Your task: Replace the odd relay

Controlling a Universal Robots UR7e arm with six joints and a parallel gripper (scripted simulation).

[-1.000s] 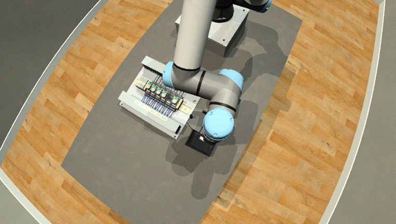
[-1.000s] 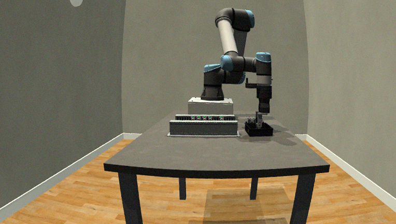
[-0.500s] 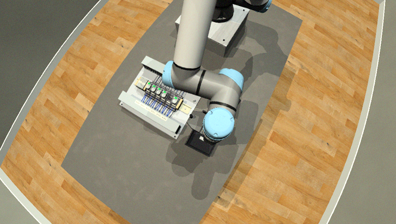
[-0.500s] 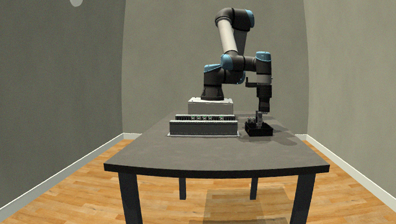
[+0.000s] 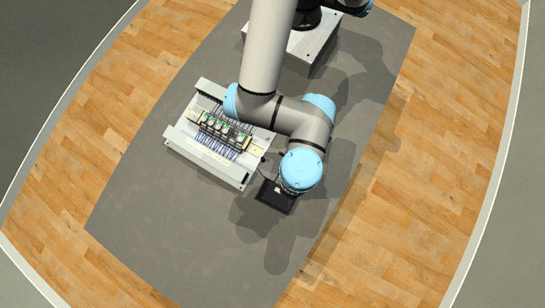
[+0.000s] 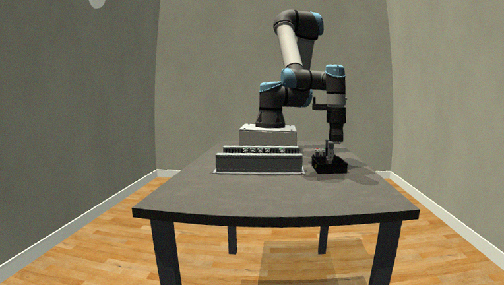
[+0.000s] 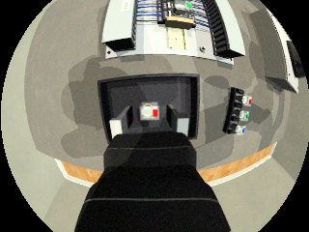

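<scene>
The tray is 4 cm below my hand. The rest, counted from my hand: black spare holder 19 cm behind, 5 cm below, 1 cm to the right; then panel 26 cm to the right, 6 cm below, 2 cm behind.
</scene>
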